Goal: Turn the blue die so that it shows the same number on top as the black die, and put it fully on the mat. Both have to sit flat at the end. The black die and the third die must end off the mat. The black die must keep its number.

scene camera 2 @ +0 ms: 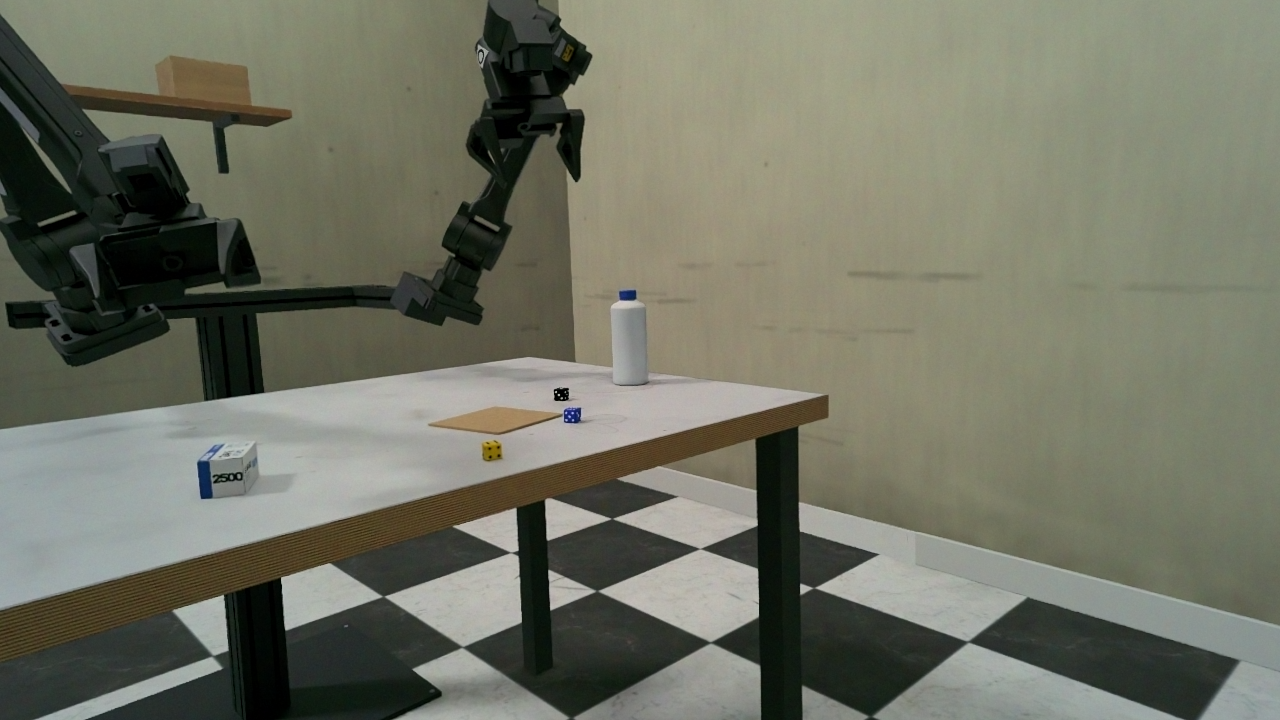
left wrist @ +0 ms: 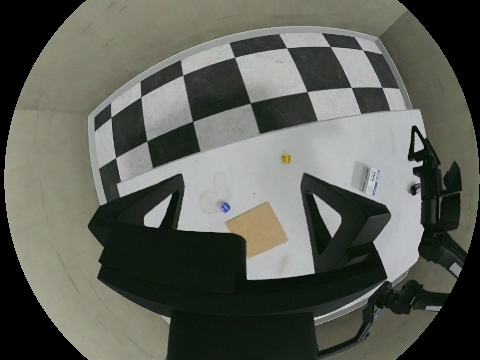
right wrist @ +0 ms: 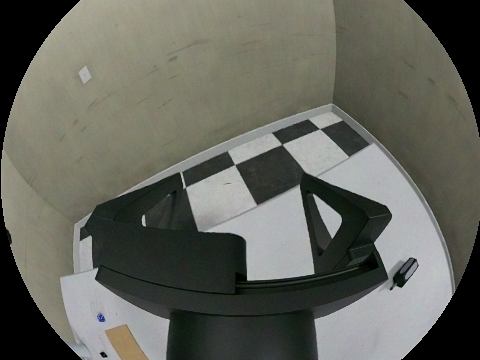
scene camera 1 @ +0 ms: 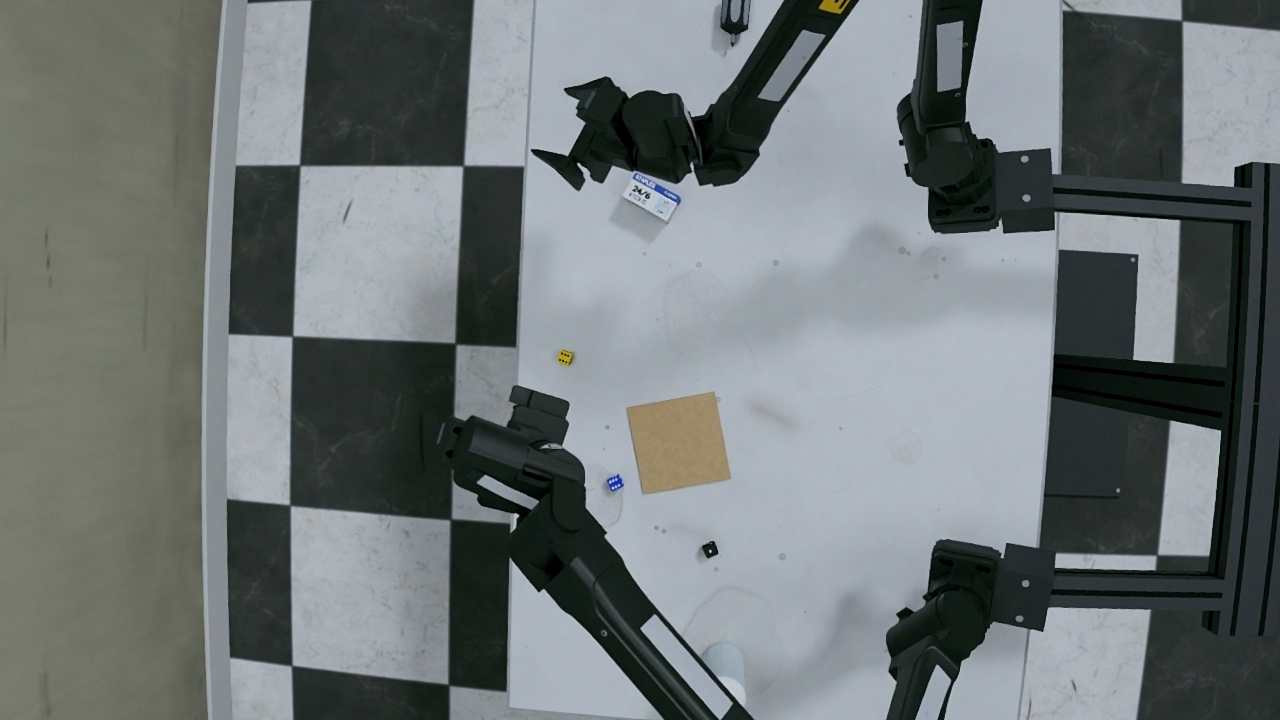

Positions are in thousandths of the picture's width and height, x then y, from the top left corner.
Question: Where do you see a white bottle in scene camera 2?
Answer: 491,441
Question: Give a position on a tan mat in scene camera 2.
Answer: At 388,584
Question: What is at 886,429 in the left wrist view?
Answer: My right gripper.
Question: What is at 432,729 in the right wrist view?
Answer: My right gripper.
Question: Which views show my right gripper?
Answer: Scene camera 2, the left wrist view, the right wrist view and scene camera 1: all of them.
